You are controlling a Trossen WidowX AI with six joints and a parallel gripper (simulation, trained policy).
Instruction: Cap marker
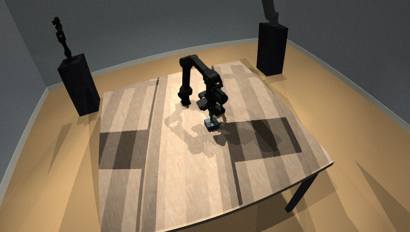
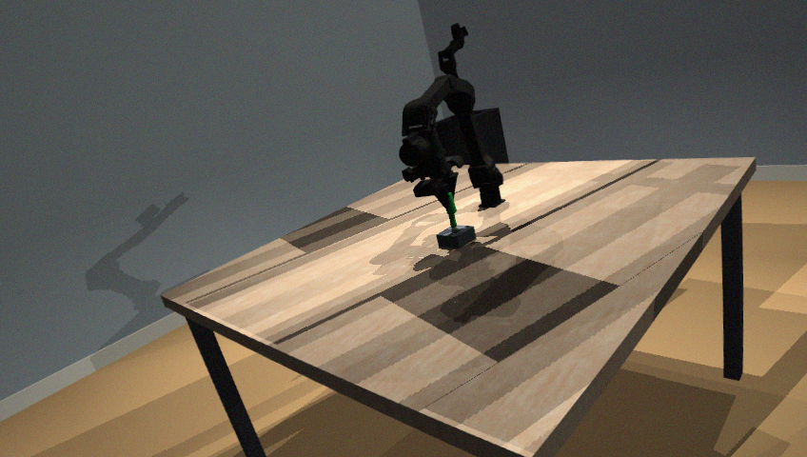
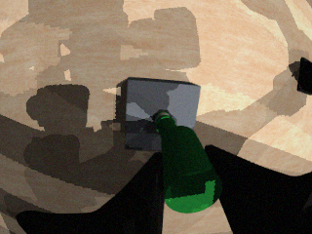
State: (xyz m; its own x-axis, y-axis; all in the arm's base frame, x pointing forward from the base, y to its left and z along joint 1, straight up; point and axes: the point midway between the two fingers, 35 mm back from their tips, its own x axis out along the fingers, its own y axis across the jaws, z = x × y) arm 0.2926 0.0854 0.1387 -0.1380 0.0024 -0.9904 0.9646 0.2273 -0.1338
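The holder block lies 9 cm below my gripper tip. Also, from my gripper tip: green cap 1 cm above.
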